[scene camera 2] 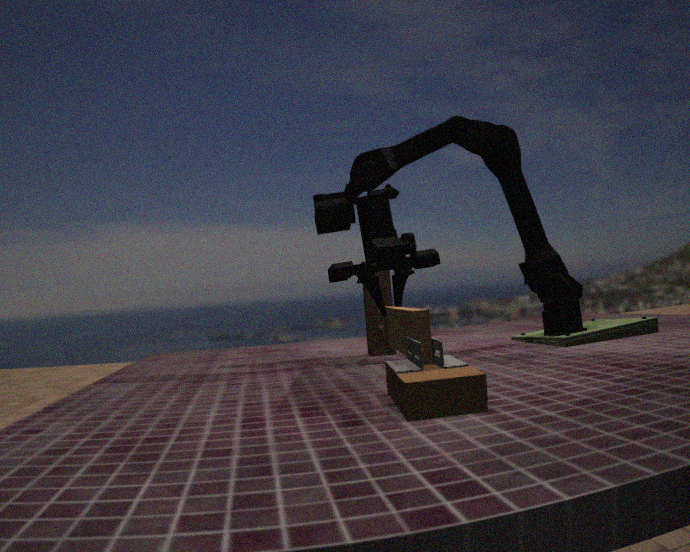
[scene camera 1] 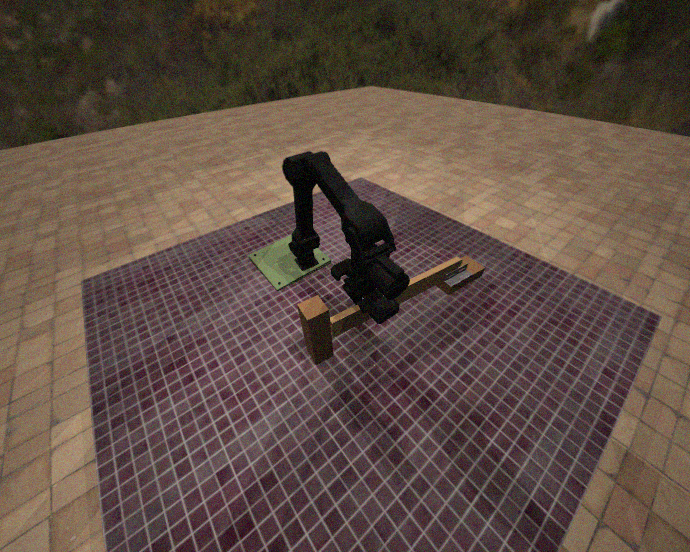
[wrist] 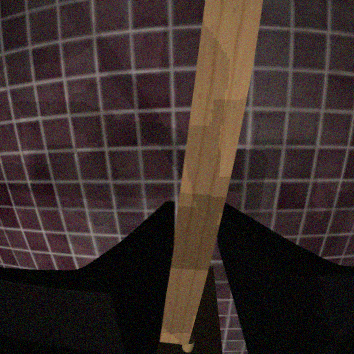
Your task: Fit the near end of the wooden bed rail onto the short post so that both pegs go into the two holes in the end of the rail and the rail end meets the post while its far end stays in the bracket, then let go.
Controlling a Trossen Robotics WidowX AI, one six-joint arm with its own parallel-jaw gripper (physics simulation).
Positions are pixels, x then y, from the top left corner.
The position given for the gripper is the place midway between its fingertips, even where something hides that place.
The gripper (scene camera 2: 391,315) grips a wooden bed rail (scene camera 2: 400,322).
